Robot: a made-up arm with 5 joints.
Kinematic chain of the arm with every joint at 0, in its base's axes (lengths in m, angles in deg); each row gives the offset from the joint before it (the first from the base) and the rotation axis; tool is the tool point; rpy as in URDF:
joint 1: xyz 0 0 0.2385 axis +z
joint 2: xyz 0 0 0 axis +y
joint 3: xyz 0.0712 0 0.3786 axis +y
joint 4: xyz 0.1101 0 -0.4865 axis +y
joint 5: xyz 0.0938 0 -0.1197 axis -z
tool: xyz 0 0 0 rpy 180 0 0
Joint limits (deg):
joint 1: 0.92..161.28
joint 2: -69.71..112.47
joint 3: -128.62..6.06
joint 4: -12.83..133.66
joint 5: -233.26..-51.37
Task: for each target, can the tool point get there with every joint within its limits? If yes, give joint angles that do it. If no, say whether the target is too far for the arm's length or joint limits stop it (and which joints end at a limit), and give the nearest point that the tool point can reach.
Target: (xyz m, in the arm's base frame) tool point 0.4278 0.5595 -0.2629
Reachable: yes | joints 52.60 70.73 -84.15 8.65 -99.44
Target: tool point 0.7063 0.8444 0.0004
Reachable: no: too far | nearest point 0.6336 0.7575 0.0249 | short by 0.116 m
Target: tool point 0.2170 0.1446 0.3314
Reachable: yes | joints 33.68 -54.21 -18.79 100.18 -144.00
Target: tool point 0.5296 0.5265 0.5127
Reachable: yes | joints 44.83 10.30 -89.72 70.87 -119.18
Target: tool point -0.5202 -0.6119 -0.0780
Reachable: no: joint limits stop it (at a limit: joint 2) | nearest point -0.2107 -0.2479 -0.0330 | short by 0.480 m
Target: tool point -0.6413 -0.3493 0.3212
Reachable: no: joint limits stop it (at a limit: joint 2) | nearest point -0.2673 -0.1456 0.2026 | short by 0.442 m
